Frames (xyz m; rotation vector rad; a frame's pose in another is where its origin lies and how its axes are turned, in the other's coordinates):
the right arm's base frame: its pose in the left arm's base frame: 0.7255 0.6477 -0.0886 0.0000 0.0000 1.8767
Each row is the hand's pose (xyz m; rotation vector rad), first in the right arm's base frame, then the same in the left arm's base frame.
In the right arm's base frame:
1: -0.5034 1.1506 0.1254 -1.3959 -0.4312 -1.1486
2: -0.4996 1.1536 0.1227 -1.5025 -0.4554 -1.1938
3: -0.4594 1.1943 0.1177 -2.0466 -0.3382 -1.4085
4: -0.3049 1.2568 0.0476 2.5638 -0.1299 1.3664
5: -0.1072 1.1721 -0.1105 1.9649 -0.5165 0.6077
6: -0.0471 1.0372 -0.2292 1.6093 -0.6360 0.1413
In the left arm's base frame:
1: -0.2201 -0.1788 0.0368 -0.4492 -1.2993 0.4148
2: -0.2241 -0.1761 0.0341 -0.4843 -1.3772 0.3228
3: -0.2750 -0.1500 0.0291 -0.8182 -1.6159 -0.1474
4: -0.3811 -0.0215 -0.0410 -1.4634 -1.7984 -0.9780
5: -0.3599 0.1925 -0.1991 1.9338 1.5680 1.6140
6: -0.2494 0.2904 -0.3178 1.6817 1.0590 1.4581

